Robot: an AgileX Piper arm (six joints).
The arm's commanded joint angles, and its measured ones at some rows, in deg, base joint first. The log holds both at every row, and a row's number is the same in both.
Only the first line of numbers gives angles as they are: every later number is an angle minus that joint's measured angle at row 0.
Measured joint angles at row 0: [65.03, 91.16, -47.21, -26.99, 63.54, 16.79]
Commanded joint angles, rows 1 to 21: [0.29, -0.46, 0.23, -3.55, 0.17, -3.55]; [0.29, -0.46, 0.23, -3.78, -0.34, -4.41]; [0.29, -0.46, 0.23, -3.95, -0.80, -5.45]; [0.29, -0.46, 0.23, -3.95, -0.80, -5.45]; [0.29, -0.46, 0.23, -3.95, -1.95, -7.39]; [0.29, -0.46, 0.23, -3.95, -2.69, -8.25]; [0.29, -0.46, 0.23, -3.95, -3.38, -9.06]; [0.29, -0.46, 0.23, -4.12, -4.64, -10.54]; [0.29, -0.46, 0.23, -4.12, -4.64, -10.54]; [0.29, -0.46, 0.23, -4.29, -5.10, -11.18]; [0.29, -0.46, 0.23, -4.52, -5.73, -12.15]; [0.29, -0.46, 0.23, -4.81, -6.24, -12.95]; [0.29, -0.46, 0.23, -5.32, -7.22, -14.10]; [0.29, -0.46, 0.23, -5.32, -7.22, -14.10]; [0.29, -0.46, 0.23, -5.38, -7.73, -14.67]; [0.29, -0.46, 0.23, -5.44, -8.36, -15.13]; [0.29, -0.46, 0.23, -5.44, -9.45, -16.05]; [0.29, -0.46, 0.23, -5.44, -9.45, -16.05]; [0.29, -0.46, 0.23, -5.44, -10.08, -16.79]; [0.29, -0.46, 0.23, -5.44, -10.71, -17.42]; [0.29, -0.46, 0.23, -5.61, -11.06, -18.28]
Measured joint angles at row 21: [0.12, 0.00, 0.00, -3.55, -10.43, -16.79]
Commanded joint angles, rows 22 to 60: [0.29, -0.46, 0.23, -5.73, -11.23, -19.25]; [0.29, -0.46, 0.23, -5.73, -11.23, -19.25]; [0.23, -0.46, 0.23, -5.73, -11.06, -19.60]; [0.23, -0.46, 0.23, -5.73, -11.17, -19.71]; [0.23, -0.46, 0.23, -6.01, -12.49, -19.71]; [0.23, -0.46, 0.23, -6.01, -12.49, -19.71]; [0.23, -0.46, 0.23, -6.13, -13.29, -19.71]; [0.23, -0.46, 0.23, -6.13, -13.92, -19.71]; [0.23, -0.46, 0.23, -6.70, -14.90, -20.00]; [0.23, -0.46, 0.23, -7.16, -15.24, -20.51]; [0.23, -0.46, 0.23, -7.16, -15.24, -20.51]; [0.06, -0.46, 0.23, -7.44, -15.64, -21.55]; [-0.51, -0.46, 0.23, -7.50, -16.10, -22.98]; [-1.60, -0.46, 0.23, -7.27, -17.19, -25.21]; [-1.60, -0.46, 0.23, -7.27, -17.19, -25.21]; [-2.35, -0.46, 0.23, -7.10, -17.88, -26.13]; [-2.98, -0.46, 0.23, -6.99, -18.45, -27.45]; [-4.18, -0.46, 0.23, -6.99, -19.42, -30.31]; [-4.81, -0.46, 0.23, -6.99, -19.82, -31.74]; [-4.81, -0.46, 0.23, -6.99, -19.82, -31.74]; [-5.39, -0.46, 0.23, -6.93, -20.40, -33.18]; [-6.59, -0.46, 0.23, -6.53, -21.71, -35.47]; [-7.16, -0.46, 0.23, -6.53, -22.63, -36.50]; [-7.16, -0.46, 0.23, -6.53, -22.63, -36.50]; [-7.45, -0.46, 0.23, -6.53, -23.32, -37.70]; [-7.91, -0.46, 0.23, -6.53, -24.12, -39.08]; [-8.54, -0.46, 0.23, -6.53, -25.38, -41.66]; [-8.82, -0.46, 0.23, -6.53, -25.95, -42.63]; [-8.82, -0.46, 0.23, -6.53, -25.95, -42.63]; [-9.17, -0.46, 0.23, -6.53, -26.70, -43.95]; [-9.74, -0.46, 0.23, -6.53, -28.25, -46.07]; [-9.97, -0.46, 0.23, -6.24, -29.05, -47.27]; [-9.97, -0.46, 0.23, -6.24, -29.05, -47.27]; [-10.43, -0.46, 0.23, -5.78, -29.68, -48.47]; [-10.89, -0.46, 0.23, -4.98, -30.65, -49.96]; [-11.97, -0.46, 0.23, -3.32, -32.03, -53.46]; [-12.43, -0.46, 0.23, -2.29, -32.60, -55.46]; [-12.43, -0.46, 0.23, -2.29, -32.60, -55.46]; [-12.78, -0.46, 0.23, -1.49, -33.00, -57.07]
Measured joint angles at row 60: [-11.97, 0.00, 0.17, -2.23, -31.17, -53.57]
